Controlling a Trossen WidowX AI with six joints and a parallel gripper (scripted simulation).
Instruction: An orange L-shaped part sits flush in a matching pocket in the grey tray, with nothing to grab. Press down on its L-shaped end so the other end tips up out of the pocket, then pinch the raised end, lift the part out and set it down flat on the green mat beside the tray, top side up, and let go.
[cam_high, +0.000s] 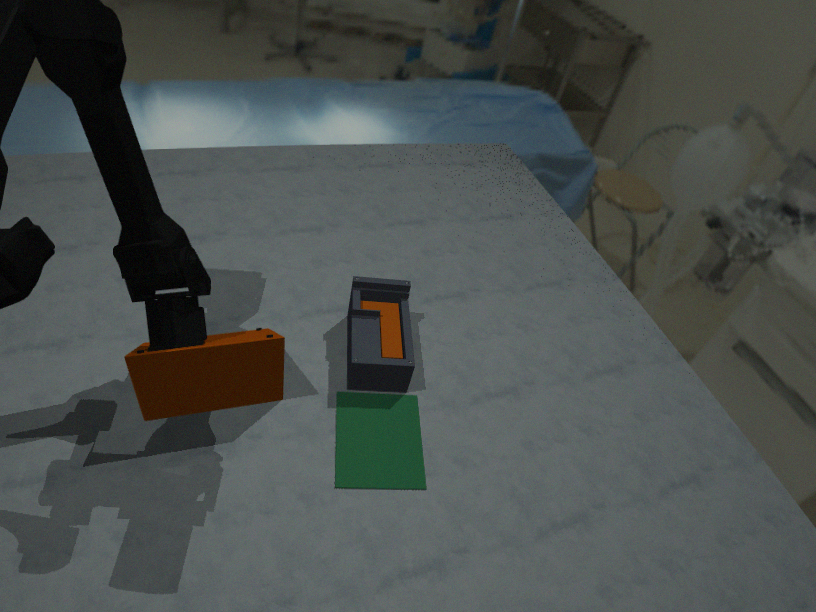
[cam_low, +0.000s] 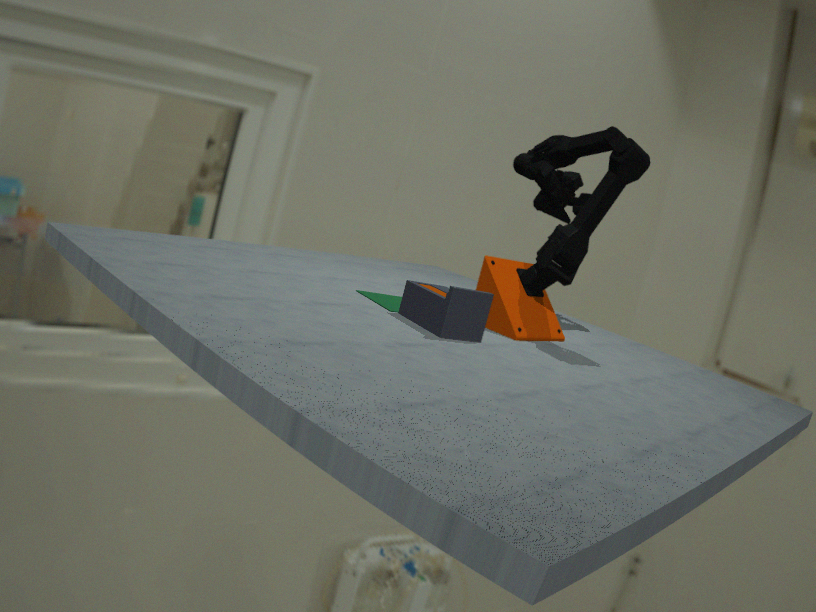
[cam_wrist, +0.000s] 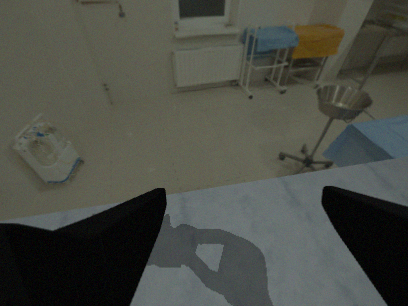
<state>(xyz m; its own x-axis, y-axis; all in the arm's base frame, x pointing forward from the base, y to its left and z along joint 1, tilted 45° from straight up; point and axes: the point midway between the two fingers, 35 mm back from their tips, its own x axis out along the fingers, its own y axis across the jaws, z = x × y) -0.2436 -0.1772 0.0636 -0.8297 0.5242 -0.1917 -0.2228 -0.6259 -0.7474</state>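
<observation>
Now: gripper tip 560 mm short of the orange l-shaped part, 100 mm to the right of it and 210 mm above it. The rest, counted from my gripper tip: green mat: 520 mm ahead, 60 mm to the right, 270 mm below.
</observation>
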